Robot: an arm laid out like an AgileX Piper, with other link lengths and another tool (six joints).
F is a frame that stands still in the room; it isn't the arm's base.
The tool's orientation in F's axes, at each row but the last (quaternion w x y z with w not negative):
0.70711 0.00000 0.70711 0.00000
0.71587 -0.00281 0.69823 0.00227
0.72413 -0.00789 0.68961 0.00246
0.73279 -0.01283 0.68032 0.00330
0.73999 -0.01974 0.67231 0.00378
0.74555 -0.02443 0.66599 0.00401
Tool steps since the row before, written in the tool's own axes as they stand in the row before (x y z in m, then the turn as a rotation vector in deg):
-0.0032 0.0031 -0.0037 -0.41 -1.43 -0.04
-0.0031 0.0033 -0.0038 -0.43 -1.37 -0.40
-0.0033 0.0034 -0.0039 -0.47 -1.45 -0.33
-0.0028 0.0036 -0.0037 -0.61 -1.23 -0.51
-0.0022 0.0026 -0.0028 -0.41 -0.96 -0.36
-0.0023 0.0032 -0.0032 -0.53 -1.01 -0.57
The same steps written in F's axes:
-0.0037 0.0031 0.0032 -0.04 -1.43 0.41
-0.0039 0.0033 0.0030 -0.40 -1.37 0.42
-0.0041 0.0034 0.0031 -0.33 -1.45 0.46
-0.0040 0.0035 0.0025 -0.53 -1.23 0.59
-0.0031 0.0025 0.0019 -0.37 -0.96 0.40
-0.0036 0.0031 0.0018 -0.59 -1.02 0.49

